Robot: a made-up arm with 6 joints. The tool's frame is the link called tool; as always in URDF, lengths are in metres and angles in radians. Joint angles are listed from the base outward.
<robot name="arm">
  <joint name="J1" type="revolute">
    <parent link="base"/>
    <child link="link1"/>
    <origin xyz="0.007 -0.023 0.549" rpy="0 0 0"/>
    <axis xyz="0 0 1"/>
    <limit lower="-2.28" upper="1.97"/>
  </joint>
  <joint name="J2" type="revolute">
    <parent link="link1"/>
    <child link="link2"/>
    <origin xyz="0.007 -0.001 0.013" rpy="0 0 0"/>
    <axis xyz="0.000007 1 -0.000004"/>
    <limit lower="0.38" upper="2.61"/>
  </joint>
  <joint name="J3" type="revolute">
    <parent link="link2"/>
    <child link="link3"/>
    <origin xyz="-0.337 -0.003 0.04" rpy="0 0 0"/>
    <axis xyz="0.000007 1 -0.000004"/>
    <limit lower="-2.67" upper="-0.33"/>
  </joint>
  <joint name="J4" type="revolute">
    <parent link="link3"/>
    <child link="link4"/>
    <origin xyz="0.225 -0.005 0.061" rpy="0 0 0"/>
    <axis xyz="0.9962 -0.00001 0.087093"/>
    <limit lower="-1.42" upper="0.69"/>
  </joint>
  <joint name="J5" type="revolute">
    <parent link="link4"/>
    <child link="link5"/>
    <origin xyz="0.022 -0.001 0.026" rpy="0 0 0"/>
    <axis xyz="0.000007 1 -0.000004"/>
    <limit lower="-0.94" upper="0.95"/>
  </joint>
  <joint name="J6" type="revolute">
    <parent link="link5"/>
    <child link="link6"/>
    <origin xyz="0.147 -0.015 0.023" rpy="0 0 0"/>
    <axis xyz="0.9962 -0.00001 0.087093"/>
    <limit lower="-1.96" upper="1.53"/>
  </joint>
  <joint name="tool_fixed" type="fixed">
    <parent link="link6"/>
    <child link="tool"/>
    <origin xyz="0.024 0.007 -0.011" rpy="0 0 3.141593"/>
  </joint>
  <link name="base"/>
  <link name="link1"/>
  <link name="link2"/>
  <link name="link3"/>
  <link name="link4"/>
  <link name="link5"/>
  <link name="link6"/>
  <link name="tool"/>
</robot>
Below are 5 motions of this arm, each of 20 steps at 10 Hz.
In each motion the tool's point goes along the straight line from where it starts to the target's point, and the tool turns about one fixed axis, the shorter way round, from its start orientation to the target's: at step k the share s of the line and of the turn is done. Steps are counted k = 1, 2, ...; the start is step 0. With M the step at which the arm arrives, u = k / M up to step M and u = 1 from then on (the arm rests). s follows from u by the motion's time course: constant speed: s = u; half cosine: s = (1 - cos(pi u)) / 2; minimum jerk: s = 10 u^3 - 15 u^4 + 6 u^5.
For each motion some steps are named. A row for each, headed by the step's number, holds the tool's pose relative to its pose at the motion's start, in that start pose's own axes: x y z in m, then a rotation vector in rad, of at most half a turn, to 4 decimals.
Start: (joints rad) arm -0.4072 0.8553 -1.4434 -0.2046 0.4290 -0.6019
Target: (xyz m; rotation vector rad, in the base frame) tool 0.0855 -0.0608 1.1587 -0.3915 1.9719 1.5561
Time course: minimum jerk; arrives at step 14
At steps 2, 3, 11, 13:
2: 0.0010 0.0008 0.0017 0.0187 0.0117 -0.0077
3: 0.0029 0.0023 0.0050 0.0559 0.0349 -0.0230
11: 0.0388 0.0306 0.0669 0.7490 0.4677 -0.3080
13: 0.0415 0.0328 0.0717 0.8023 0.5010 -0.3300

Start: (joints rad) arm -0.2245 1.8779 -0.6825 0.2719 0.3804 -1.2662
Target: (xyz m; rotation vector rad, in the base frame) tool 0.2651 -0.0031 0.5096 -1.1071 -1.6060 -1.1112
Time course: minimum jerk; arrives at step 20
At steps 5, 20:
5: 0.0011 -0.0125 0.0045 0.1004 -0.0153 -0.0249
20: 0.0110 -0.1205 0.0439 0.9695 -0.1481 -0.2402

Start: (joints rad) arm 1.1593 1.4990 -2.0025 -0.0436 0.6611 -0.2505
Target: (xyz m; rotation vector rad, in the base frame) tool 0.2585 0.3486 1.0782 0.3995 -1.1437 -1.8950
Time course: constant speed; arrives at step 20
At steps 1, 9, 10, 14, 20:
1: -0.0038 0.0027 -0.0003 0.0346 -0.0048 -0.0064
9: -0.0342 0.0240 -0.0028 0.3114 -0.0434 -0.0577
10: -0.0380 0.0267 -0.0031 0.3460 -0.0482 -0.0641
14: -0.0532 0.0373 -0.0043 0.4844 -0.0675 -0.0898
20: -0.0761 0.0533 -0.0061 0.6920 -0.0964 -0.1282

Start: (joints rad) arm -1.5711 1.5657 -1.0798 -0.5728 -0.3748 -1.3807
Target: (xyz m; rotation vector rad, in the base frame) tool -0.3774 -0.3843 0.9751 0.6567 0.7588 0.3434
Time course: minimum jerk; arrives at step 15
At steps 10, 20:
10: 0.1314 -0.0199 -0.3142 -0.5102 -0.7400 -0.5720
20: 0.1664 -0.0252 -0.3977 -0.6458 -0.9365 -0.7239

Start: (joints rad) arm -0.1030 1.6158 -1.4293 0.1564 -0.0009 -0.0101
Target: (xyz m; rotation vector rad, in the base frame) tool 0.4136 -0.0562 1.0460 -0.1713 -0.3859 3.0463
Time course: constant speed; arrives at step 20
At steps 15, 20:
15: 0.0791 -0.0357 0.0808 -0.0801 0.2093 0.0508
20: 0.1055 -0.0476 0.1077 -0.1068 0.2790 0.0677

